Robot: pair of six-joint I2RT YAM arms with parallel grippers.
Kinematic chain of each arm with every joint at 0, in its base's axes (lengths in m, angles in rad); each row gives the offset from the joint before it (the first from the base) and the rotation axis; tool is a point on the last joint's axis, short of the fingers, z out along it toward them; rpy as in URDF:
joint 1: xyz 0 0 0.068 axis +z
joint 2: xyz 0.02 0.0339 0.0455 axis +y
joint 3: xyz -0.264 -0.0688 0 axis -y
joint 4: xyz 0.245 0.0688 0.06 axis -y
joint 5: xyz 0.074 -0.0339 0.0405 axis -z
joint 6: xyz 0.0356 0 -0.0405 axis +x
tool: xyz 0 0 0 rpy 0 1.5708 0
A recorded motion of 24 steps. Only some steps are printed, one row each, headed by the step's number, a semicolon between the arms.
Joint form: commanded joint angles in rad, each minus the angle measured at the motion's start. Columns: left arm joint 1, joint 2, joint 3, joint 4, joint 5, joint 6; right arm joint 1, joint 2, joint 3, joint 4, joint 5, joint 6.
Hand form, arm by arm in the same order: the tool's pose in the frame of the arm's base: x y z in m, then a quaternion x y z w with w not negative. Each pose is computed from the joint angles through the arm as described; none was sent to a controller.
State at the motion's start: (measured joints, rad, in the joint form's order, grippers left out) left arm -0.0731 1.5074 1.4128 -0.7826 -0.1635 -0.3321; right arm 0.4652 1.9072 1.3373 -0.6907 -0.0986 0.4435
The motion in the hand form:
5: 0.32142 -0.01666 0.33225 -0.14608 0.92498 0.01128 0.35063; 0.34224 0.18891 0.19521 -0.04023 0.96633 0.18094 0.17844
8: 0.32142 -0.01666 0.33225 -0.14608 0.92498 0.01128 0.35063; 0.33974 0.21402 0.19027 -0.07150 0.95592 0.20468 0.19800
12: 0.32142 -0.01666 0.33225 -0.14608 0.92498 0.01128 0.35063; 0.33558 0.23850 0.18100 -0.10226 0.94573 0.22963 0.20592
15: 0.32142 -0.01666 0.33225 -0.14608 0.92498 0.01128 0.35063; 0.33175 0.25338 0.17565 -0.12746 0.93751 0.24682 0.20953
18: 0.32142 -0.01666 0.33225 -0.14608 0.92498 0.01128 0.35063; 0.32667 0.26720 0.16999 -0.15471 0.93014 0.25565 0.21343
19: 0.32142 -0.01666 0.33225 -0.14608 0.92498 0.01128 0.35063; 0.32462 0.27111 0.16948 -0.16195 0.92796 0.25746 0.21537
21: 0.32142 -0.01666 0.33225 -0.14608 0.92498 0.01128 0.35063; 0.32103 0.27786 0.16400 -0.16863 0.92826 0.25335 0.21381
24: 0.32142 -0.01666 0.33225 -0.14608 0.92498 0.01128 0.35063; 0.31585 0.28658 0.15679 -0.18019 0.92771 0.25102 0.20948
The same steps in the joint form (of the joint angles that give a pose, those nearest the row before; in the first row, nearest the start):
5: 0.0027 -0.0038 0.0050 -0.0023 -0.0057 0.0103; 0.0240 -0.0343 -0.0023 0.1461 -0.0683 0.0042
8: 0.0027 -0.0038 0.0050 -0.0023 -0.0057 0.0103; 0.0813 -0.0080 -0.0023 0.2365 -0.0794 0.0042
12: 0.0027 -0.0038 0.0050 -0.0023 -0.0057 0.0103; 0.1354 0.0290 -0.0023 0.3193 -0.1022 0.0038
15: 0.0027 -0.0038 0.0050 -0.0023 -0.0057 0.0103; 0.1682 0.0508 -0.0023 0.3689 -0.1240 -0.0080
18: 0.0027 -0.0038 0.0050 -0.0023 -0.0057 0.0103; 0.2010 0.0713 -0.0023 0.4078 -0.1328 -0.0294
19: 0.0027 -0.0038 0.0050 -0.0023 -0.0057 0.0103; 0.2113 0.0740 -0.0023 0.4166 -0.1324 -0.0343
21: 0.0027 -0.0038 0.0050 -0.0023 -0.0057 0.0103; 0.2300 0.0889 -0.0023 0.4257 -0.1202 -0.0343
24: 0.0027 -0.0038 0.0050 -0.0023 -0.0057 0.0103; 0.2541 0.1084 -0.0023 0.4368 -0.1137 -0.0378

